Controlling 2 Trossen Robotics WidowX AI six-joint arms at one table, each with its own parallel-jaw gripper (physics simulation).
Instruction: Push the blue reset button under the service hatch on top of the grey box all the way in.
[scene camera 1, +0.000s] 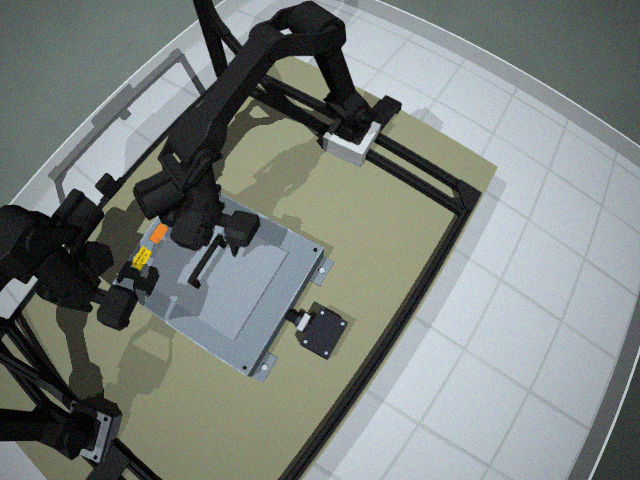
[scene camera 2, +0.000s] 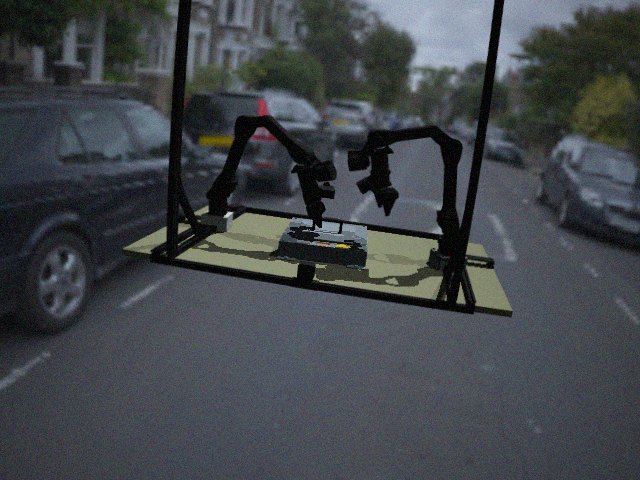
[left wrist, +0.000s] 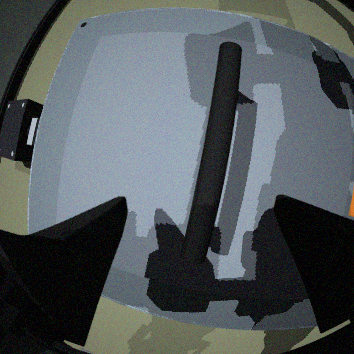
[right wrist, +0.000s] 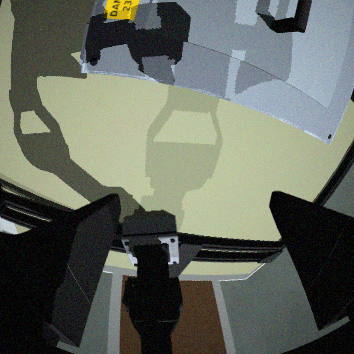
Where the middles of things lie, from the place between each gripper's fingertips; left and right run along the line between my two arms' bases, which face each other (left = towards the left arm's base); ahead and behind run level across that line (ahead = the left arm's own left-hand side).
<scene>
My left gripper is now 30 mm to the left of the service hatch (scene camera 1: 221, 290) and 10 mm above it.
Right now my right hand is 200 mm to the right of the service hatch, 90 mm above it and 40 mm short of it.
</scene>
